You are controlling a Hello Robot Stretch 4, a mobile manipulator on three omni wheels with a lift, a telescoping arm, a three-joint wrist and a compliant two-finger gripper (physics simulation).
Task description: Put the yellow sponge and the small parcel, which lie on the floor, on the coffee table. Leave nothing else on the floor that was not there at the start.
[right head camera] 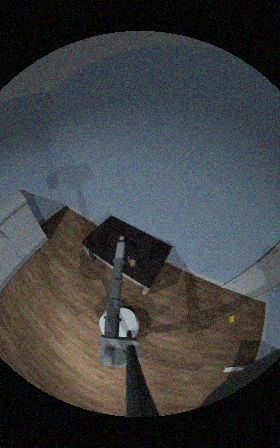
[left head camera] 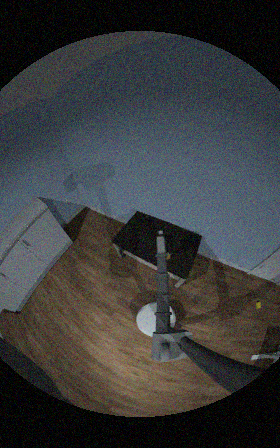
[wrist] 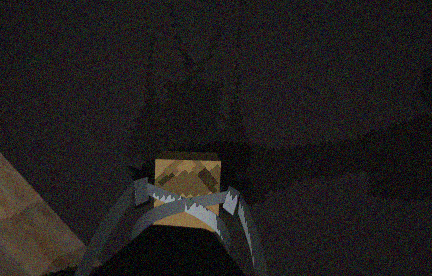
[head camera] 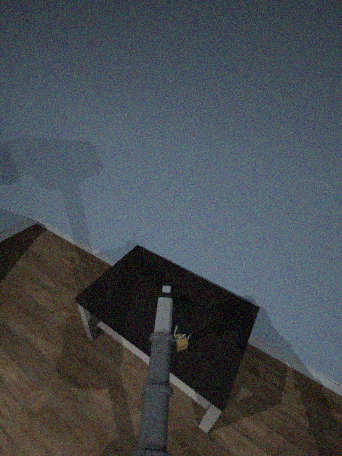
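Seen in the pictures: gripper, fingertip midpoint: [right head camera: 131, 263] [wrist: 189, 179] [head camera: 180, 344]; robot's base at its link origin: [right head camera: 119, 323].
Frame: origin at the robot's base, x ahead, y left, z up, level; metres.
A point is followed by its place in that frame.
Observation:
The small parcel [head camera: 181, 343] {x 0.596, y -0.092, z 0.473 m} [left head camera: 168, 256] {x 0.597, y -0.107, z 0.470 m} [right head camera: 132, 262] {x 0.605, y -0.099, z 0.472 m} [wrist: 187, 172] {x 0.632, y -0.084, z 0.473 m}, a tan box, is between the fingers of my gripper [head camera: 181, 336] [wrist: 189, 179] {x 0.616, y -0.091, z 0.423 m}, which is shut on it. Both are over the black top of the coffee table [head camera: 225, 320] {x 0.762, y -0.331, z 0.422 m} [left head camera: 187, 242] {x 0.777, y -0.344, z 0.423 m} [right head camera: 152, 250] {x 0.788, y -0.308, z 0.422 m} [wrist: 310, 75] {x 0.755, y -0.160, z 0.423 m}. The parcel is close to the top; whether it touches is hard to tell in the dark. The yellow sponge [left head camera: 258, 304] {x -0.165, y -1.549, z 0.017 m} [right head camera: 231, 318] {x -0.166, y -1.548, z 0.018 m} lies on the floor to the right of the table. The telescoping arm hides part of the table top in the head view.
A pale wall [head camera: 200, 175] {x 1.149, y -0.120, z 1.068 m} stands behind the table. A white cabinet [left head camera: 37, 250] {x 0.561, y 1.606, z 0.454 m} [right head camera: 17, 240] {x 0.633, y 1.568, z 0.433 m} stands at the left. Another pale unit [right head camera: 255, 275] {x 0.303, y -1.676, z 0.536 m} is at the right, beyond the sponge. A white-edged object [left head camera: 265, 356] [right head camera: 233, 369] is at the lower right.

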